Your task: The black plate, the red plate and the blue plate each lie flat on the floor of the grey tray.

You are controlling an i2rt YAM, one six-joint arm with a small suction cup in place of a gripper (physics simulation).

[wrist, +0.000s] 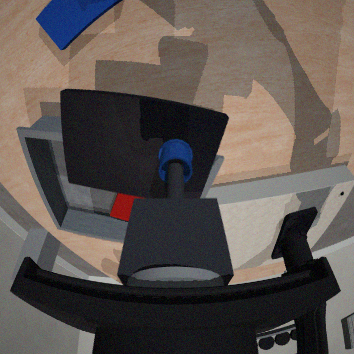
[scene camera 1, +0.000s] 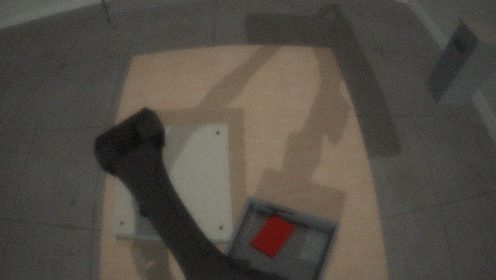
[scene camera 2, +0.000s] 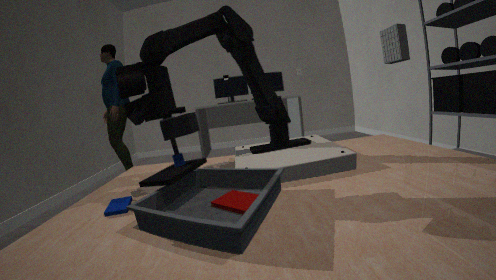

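Where they show: end effector, tool point: (wrist: 174,148) (scene camera 2: 181,168); arm's base, origin of the base link: (wrist: 290,235) (scene camera 2: 280,146).
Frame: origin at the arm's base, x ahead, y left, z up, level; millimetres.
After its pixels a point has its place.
The black plate (scene camera 2: 162,175) {x 248, y -327, z 27 mm} (wrist: 105,140) {x 235, y -327, z 26 mm} hangs from my suction cup (scene camera 2: 178,160) (wrist: 175,155), near the height of the tray's rim, at its far left side in scene camera 2. It overlaps part of the tray in the wrist view. The red plate (scene camera 1: 273,236) {x 292, y -170, z -32 mm} (scene camera 2: 235,200) {x 292, y -178, z -32 mm} (wrist: 123,207) {x 312, y -171, z -32 mm} lies flat on the floor of the grey tray (scene camera 1: 328,250) {x 414, y -246, z 4 mm} (scene camera 2: 190,232) {x 412, y -254, z -22 mm} (wrist: 92,223) {x 391, y -154, z -18 mm}. The blue plate (scene camera 2: 118,206) {x 253, y -456, z -35 mm} (wrist: 67,22) {x 250, y -450, z -35 mm} lies on the table outside the tray, left of it in scene camera 2. The cup and black plate do not show in scene camera 1.
The arm's pale base board (scene camera 1: 205,175) {x 148, y 6, z -2 mm} (scene camera 2: 295,161) {x 183, y -13, z -4 mm} stands beside the tray. The dark arm (scene camera 1: 165,210) {x 122, y -230, z 399 mm} crosses over the board and one tray corner in scene camera 1. A person (scene camera 2: 112,80), a desk with monitors and a shelf rack (scene camera 2: 430,100) stand in the background.
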